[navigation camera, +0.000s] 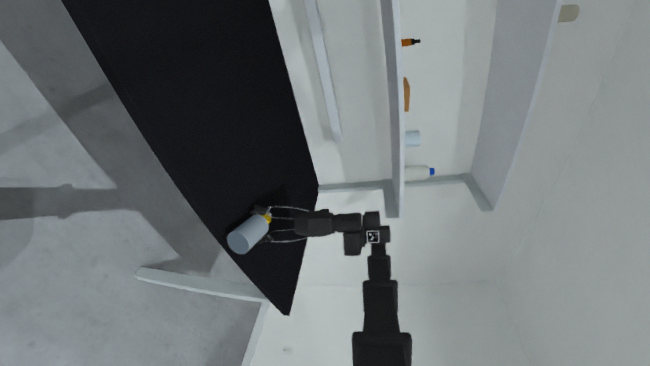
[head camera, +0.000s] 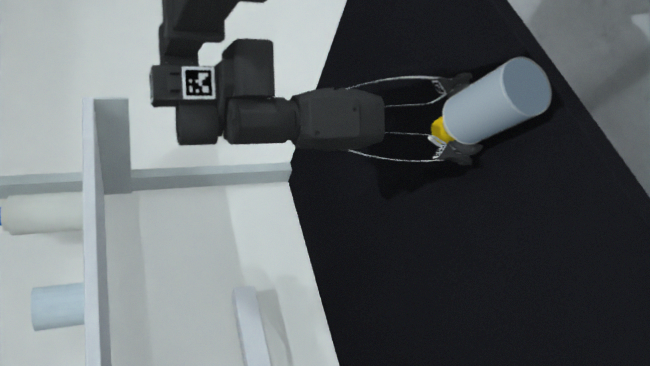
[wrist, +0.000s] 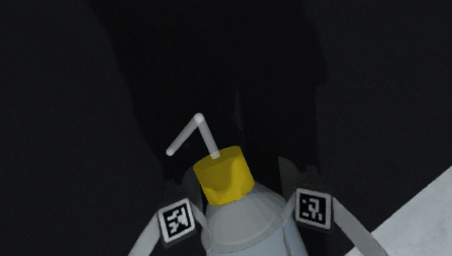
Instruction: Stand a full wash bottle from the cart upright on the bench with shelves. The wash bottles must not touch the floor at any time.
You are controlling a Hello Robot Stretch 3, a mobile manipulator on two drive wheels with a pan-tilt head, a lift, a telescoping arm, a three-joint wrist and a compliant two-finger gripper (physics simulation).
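Places are measured from the robot's base along level axes (x right, y ahead, z up), in metres.
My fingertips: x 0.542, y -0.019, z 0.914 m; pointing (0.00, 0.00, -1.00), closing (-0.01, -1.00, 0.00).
Ahead of a thing's pixels: the offset from my fingertips to its top centre. "spot": to the spot under its first point. Level surfaces: height alone.
My gripper (head camera: 460,117) (navigation camera: 263,224) (wrist: 239,178) is shut on a wash bottle @(spot: dx -0.084, dy -0.010, dz +0.059 m) (head camera: 485,105) (navigation camera: 250,232) (wrist: 245,225), with one finger on each side near its shoulder. The bottle has a grey-blue body, a yellow cap (wrist: 225,175) and a thin bent spout. It is tilted, with its flat base facing the head camera. It is over the black top of the bench @(dz +0.000 m) (head camera: 425,275) (navigation camera: 210,115) (wrist: 65,100), near the bench's end and front edge. Whether its base touches the bench, I cannot tell. The cart does not show.
A shelf board (head camera: 92,250) (navigation camera: 394,100) runs along the wall above the bench. It bears a white bottle @(dx +0.584, dy +0.133, dz +0.635 m) (head camera: 42,215) (navigation camera: 417,173), a pale blue cylinder @(dx +0.439, dy +0.276, dz +0.547 m) (head camera: 57,306) (navigation camera: 412,138), a brown block @(dx +0.307, dy +0.426, dz +0.497 m) (navigation camera: 406,94) and an orange bottle @(dx +0.190, dy +0.576, dz +0.549 m) (navigation camera: 407,42). A higher shelf (navigation camera: 520,90) runs above it.
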